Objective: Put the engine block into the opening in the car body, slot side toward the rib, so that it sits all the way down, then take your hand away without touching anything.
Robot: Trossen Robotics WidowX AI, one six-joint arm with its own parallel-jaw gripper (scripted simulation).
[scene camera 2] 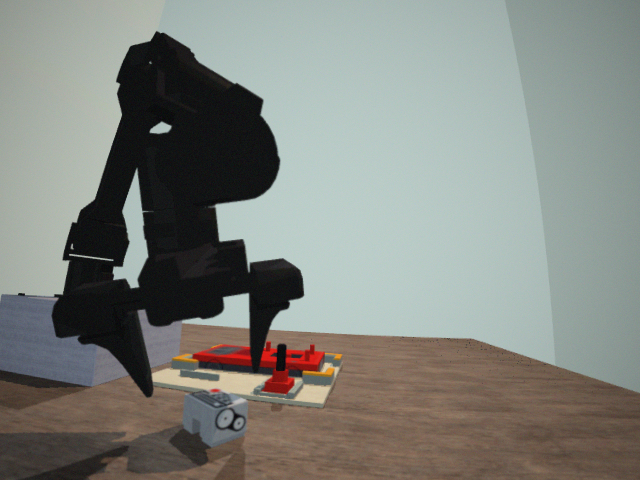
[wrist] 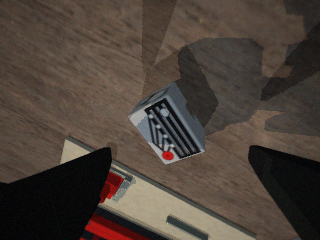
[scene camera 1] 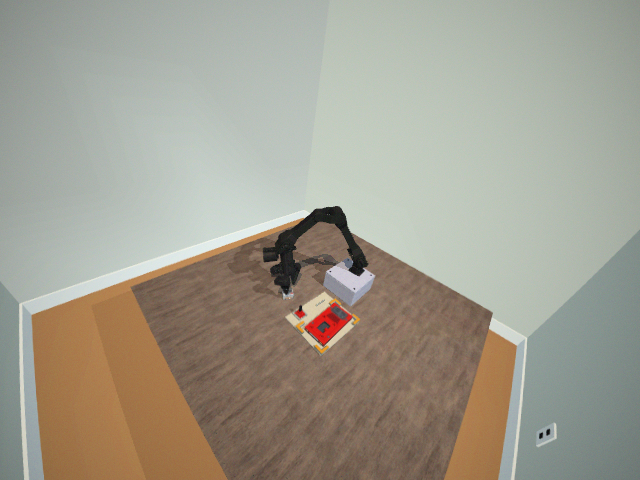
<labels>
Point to a red car body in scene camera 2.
223, 357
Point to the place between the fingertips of the gripper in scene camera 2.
204, 382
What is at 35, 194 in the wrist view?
The gripper.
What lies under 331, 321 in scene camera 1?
A red car body.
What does the gripper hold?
Nothing.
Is the gripper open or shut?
Open.
</labels>
